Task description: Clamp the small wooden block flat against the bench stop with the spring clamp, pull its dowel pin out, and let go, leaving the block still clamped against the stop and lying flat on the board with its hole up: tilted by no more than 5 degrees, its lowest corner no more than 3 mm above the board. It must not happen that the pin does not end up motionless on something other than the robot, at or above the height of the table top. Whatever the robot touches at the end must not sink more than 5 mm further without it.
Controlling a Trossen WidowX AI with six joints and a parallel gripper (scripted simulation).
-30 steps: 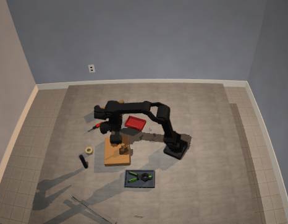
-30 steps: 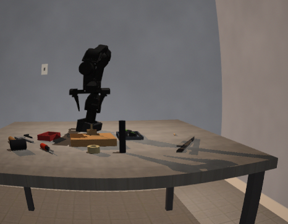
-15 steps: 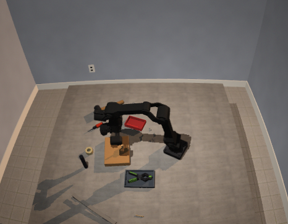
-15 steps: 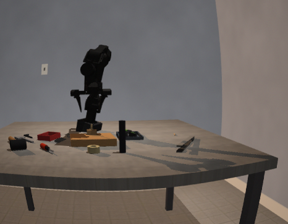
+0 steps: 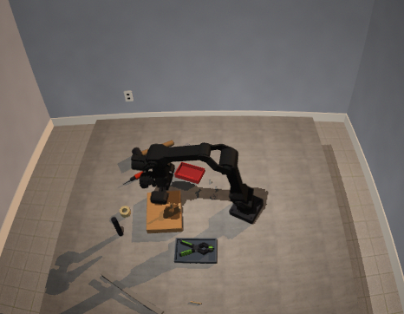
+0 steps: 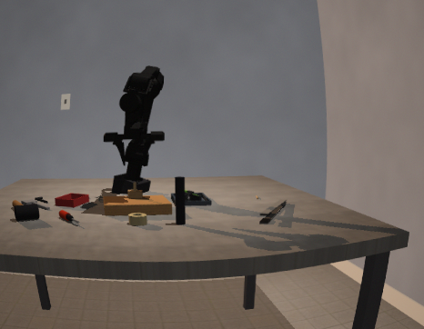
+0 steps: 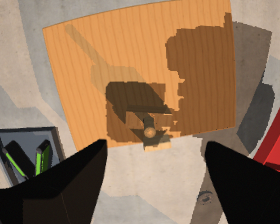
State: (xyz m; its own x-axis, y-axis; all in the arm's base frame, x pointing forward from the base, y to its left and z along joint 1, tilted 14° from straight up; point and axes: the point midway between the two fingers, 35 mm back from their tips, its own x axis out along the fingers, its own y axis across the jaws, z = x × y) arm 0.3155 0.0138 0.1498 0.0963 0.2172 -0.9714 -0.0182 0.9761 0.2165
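Now: the dowel pin 11 cm below my hand and 2 cm behind it. From my hand the other things lie so: wooden board: 15 cm below, 2 cm ahead; then bench stop: 12 cm below, 5 cm behind, 1 cm to the right; then small wooden block: 13 cm below, 2 cm behind.
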